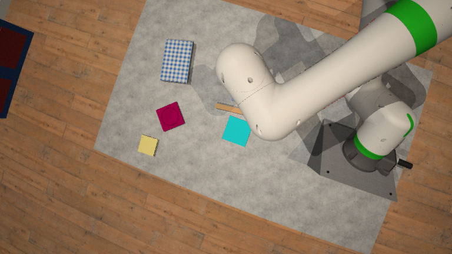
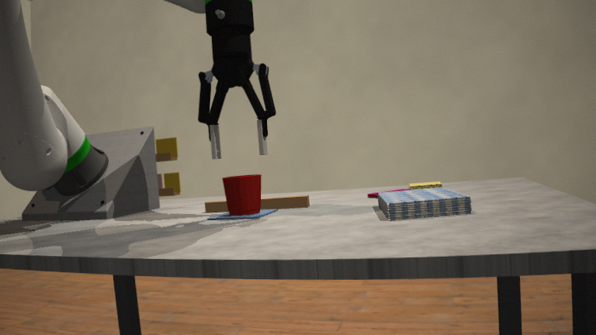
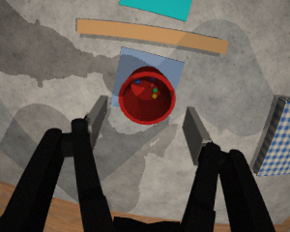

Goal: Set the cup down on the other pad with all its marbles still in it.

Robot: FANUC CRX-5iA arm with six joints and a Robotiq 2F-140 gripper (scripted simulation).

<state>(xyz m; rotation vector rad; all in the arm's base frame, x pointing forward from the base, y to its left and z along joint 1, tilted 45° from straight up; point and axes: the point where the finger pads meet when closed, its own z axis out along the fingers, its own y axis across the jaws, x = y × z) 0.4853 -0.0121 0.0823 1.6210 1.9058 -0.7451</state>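
My gripper is now 110 mm above the red cup. The rest, counted from my hand: light blue pad 150 mm below; wooden rail 140 mm below, 80 mm to the left, 10 mm behind; cyan pad 160 mm to the left, 150 mm below, 20 mm behind.
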